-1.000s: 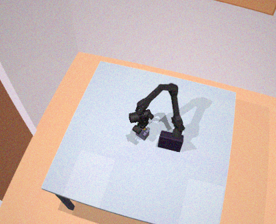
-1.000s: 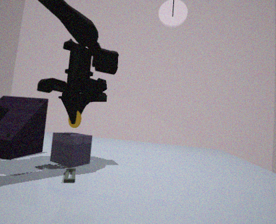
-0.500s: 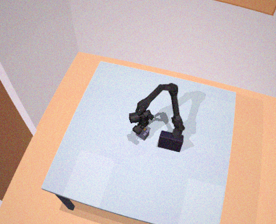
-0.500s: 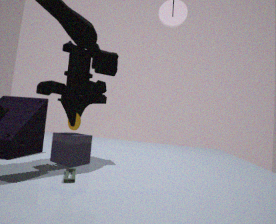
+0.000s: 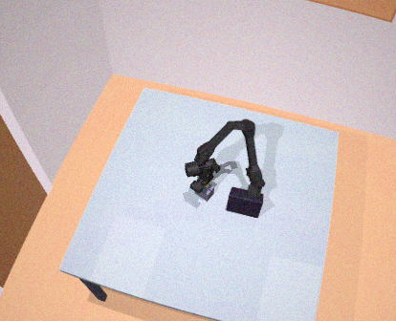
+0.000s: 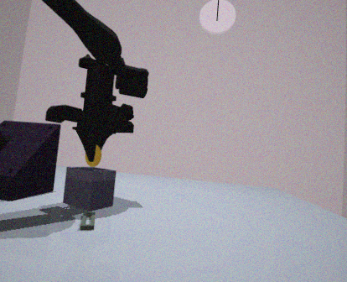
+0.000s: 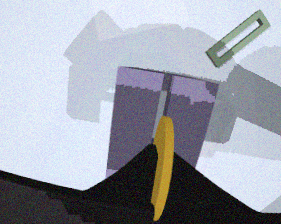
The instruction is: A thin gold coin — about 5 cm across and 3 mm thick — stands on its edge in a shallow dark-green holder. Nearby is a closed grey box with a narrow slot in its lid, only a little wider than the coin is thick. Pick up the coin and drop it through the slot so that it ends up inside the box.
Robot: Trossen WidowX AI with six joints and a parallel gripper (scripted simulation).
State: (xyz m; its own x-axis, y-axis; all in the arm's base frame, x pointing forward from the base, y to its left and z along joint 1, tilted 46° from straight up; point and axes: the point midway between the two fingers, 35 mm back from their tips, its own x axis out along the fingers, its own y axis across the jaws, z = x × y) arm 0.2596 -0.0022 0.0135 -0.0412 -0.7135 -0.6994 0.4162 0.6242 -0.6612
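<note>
The gold coin lies 10 mm above my gripper tip.
</note>
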